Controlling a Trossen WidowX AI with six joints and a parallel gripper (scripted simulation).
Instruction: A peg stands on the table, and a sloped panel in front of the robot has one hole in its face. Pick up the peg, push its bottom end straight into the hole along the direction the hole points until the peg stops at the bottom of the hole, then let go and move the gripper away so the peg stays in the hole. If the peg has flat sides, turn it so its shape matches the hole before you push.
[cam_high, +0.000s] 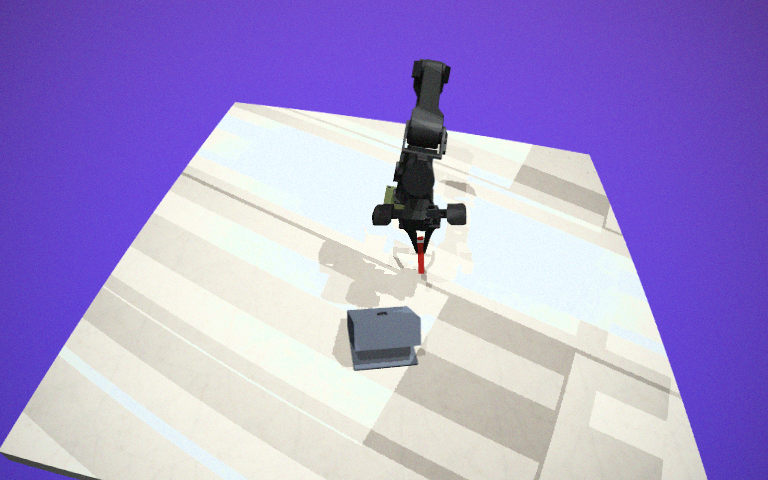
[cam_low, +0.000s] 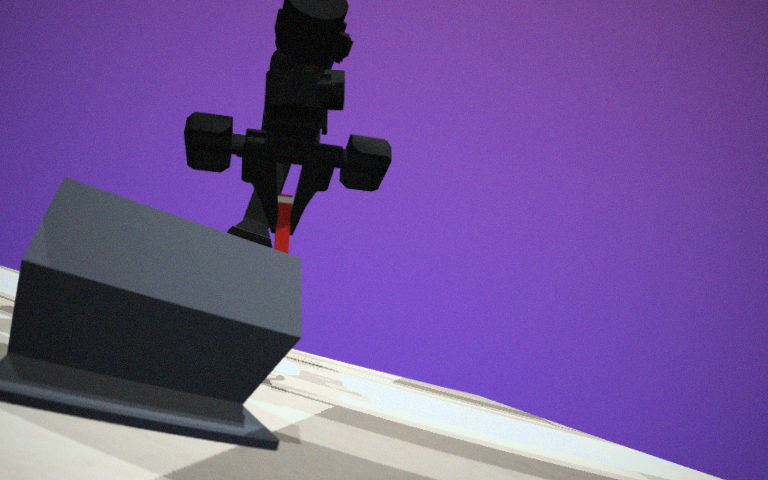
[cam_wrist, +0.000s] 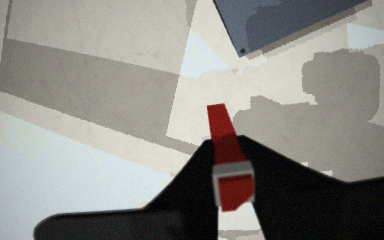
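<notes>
Now: the grey sloped panel block 13 cm ahead of my gripper tip, 9 cm below it and 7 cm to the right of it. Round my gripper tip: red peg 1 cm above; flat grey base plate 15 cm ahead, 13 cm below, 7 cm to the right.
</notes>
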